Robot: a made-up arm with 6 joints.
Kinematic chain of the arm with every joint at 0, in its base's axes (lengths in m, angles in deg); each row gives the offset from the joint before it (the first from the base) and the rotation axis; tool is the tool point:
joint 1: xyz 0 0 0.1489 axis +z
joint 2: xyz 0 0.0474 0 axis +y
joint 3: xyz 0 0 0.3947 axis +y
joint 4: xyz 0 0 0.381 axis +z
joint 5: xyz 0 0 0 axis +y
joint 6: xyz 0 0 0.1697 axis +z
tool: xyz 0 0 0
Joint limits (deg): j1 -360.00..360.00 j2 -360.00..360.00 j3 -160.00..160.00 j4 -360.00..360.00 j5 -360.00..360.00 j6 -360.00..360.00
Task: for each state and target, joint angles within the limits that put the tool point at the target. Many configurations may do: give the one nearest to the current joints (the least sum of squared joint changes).
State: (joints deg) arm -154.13 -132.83 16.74 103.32 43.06 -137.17
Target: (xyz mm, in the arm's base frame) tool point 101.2 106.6 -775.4
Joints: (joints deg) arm -117.61 -161.34 -17.25 102.44 -2.47 -137.17
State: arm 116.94 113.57 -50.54 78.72 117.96 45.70
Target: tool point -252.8 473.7 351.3
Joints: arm 98.84 96.36 -71.95 88.81 130.19 45.70
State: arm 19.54 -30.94 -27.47 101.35 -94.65 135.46
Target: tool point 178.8 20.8 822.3
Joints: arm 35.68 12.24 -8.07 111.30 -121.52 135.46
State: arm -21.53 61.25 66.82 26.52 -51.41 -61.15
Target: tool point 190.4 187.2 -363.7
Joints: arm 36.88 90.18 114.91 6.86 -36.03 -61.15
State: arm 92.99 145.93 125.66 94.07 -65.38 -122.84
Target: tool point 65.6 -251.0 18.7
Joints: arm 82.66 154.94 141.05 100.08 -59.89 -122.84
